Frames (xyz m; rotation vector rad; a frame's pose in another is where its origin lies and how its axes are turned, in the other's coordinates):
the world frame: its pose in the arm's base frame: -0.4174 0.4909 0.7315 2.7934 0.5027 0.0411
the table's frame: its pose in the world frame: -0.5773 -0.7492 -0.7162 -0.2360 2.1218 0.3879
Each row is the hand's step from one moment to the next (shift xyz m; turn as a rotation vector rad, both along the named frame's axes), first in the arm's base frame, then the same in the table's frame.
Working: the arm's base frame: its pose in the table's frame: -1.7987 1.0685 0.2219 -1.4203 -0.1782 -2.7732

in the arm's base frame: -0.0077 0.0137 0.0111 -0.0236 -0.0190 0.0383
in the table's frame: 0.0144 -0.0126 0.0015 0.0434 0.0223 0.0013
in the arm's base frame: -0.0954 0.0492 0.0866 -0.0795 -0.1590 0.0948
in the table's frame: 0.1293 -0.0425 -0.0226 0.1119 0.1658 -0.0241
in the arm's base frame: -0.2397 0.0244 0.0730 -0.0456 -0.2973 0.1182
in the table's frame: 0.2010 -0.0242 -0.1496 0.1012 0.3069 0.0042
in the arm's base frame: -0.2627 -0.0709 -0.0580 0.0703 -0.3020 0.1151
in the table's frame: 0.1020 0.0552 -0.2529 0.0305 0.3151 0.0958
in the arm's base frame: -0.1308 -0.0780 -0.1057 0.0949 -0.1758 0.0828
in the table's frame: -0.0143 0.0614 -0.1743 -0.0011 0.1870 0.1086
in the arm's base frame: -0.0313 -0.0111 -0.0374 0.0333 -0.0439 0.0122
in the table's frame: -0.0127 0.0058 -0.0480 -0.0127 0.0461 0.0300
